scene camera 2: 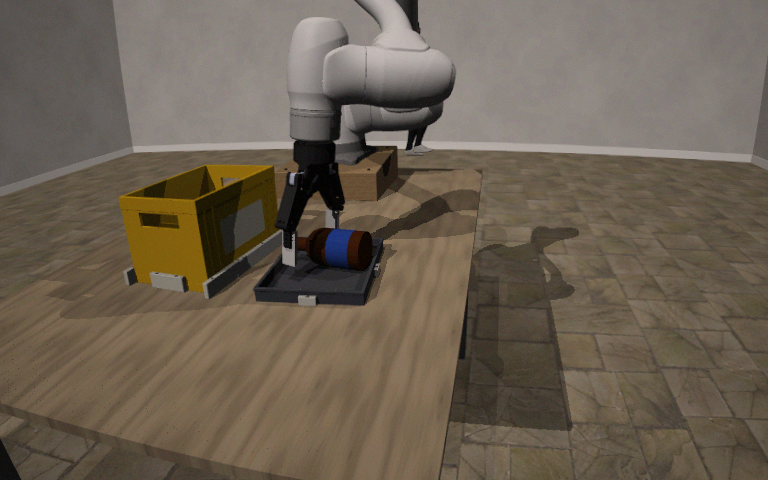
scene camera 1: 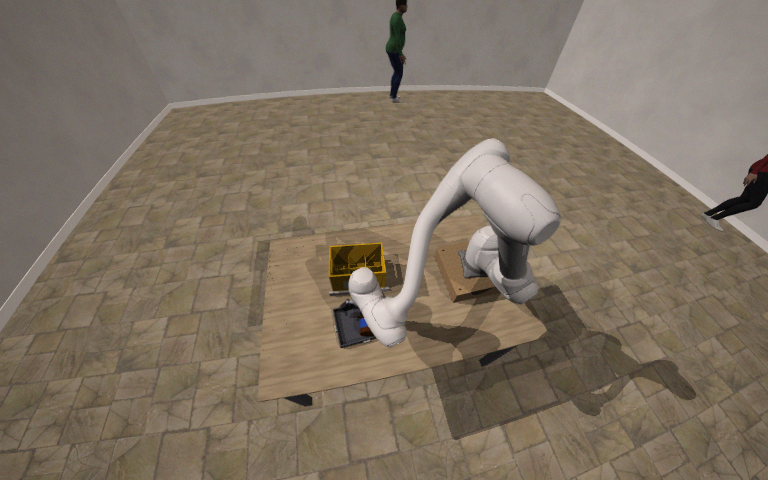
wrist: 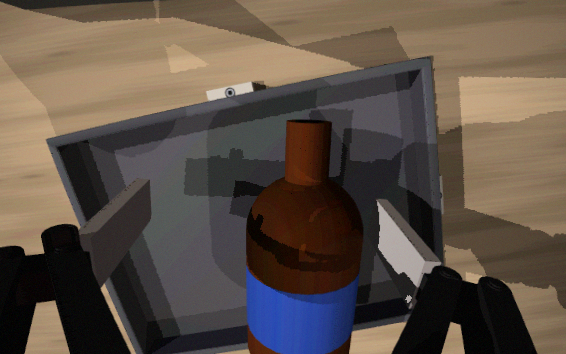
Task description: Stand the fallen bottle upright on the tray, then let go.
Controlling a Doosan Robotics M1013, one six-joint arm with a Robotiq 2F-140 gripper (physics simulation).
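Places are measured from the arm's base along level axes (x ahead, y left, z up), in centimetres.
Pixels of known places: gripper, between the fingertips: (scene camera 2: 312, 251) (scene camera 1: 361, 314) (wrist: 263, 208); arm's base, origin of its link: (scene camera 2: 342, 155) (scene camera 1: 477, 263).
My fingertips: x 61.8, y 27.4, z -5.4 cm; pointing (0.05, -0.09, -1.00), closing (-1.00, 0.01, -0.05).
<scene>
Ahead of a thing's pixels: the offset from my fingertips to its top centre. "pt": to the spot under its first point. Level surfaces: height alone.
The brown bottle with a blue label @[dx -2.7, dy +2.0, dz +3.9 cm] (scene camera 1: 363, 324) (scene camera 2: 339, 247) (wrist: 302, 250) lies on its side in the dark grey tray @[pt dx +6.6, dy +7.6, dz -3.5 cm] (scene camera 1: 347, 331) (scene camera 2: 317, 281) (wrist: 175, 270). In scene camera 2 its neck points left, towards the crate side, and its base lies at the tray's right edge. My gripper (scene camera 2: 310, 240) (wrist: 263, 208) is open and points down. Its pale finger pads stand on either side of the bottle, low over the tray, with gaps to it in the wrist view. The bottle's base is cut off in the wrist view. In scene camera 1 the arm hides most of the gripper and part of the bottle.
A yellow crate @[dx +3.4, dy -23.4, dz +13.6 cm] (scene camera 1: 339, 280) (scene camera 2: 167, 249) with inner dividers stands beside the tray, with pale rails @[dx +2.2, dy -13.5, dz -1.0 cm] (scene camera 2: 243, 266) around its foot. The arm's wooden base block (scene camera 1: 461, 291) (scene camera 2: 359, 186) stands on the same table @[dz -4.0 cm] (scene camera 1: 300, 356) (scene camera 2: 339, 367). Two people stand on the floor away from the table.
</scene>
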